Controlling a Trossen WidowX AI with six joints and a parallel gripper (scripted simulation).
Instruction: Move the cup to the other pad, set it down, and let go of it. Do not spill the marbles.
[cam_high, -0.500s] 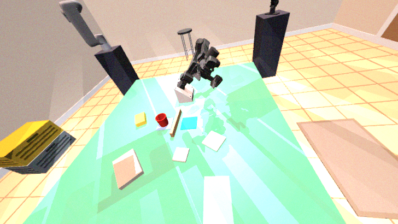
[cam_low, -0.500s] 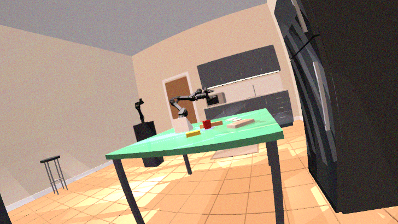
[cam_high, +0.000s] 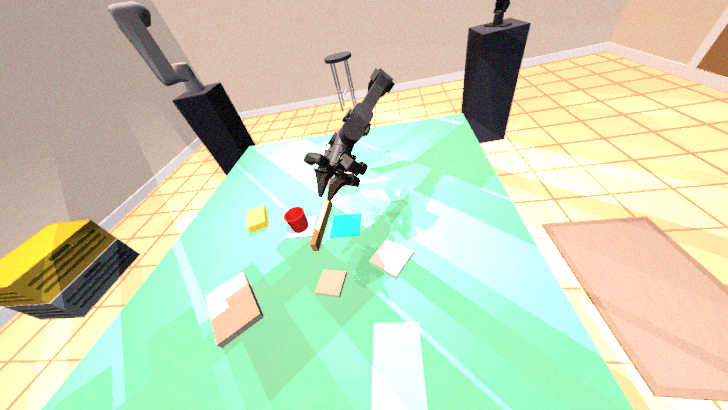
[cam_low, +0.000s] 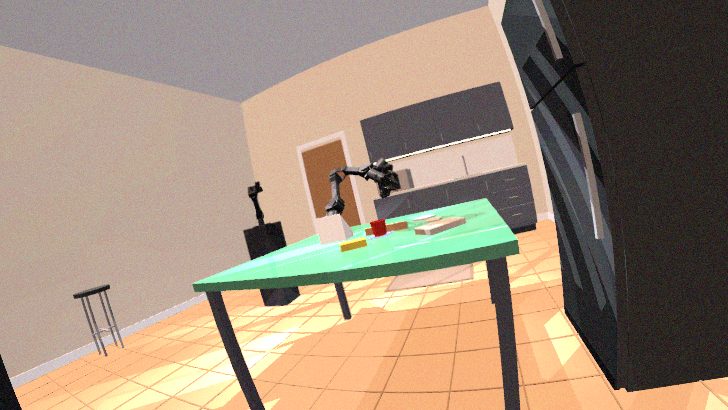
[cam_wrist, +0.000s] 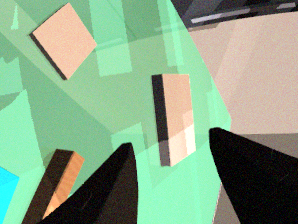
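My gripper tip is now 100 mm past the red cup, 170 mm to the left of it and 170 mm above it. Also, from my gripper tip: cyan pad: 80 mm behind, 10 mm to the left, 220 mm below; pale lilac pad: 110 mm behind, 160 mm to the right, 220 mm below; long wooden bar: 90 mm behind, 80 mm to the right, 200 mm below.
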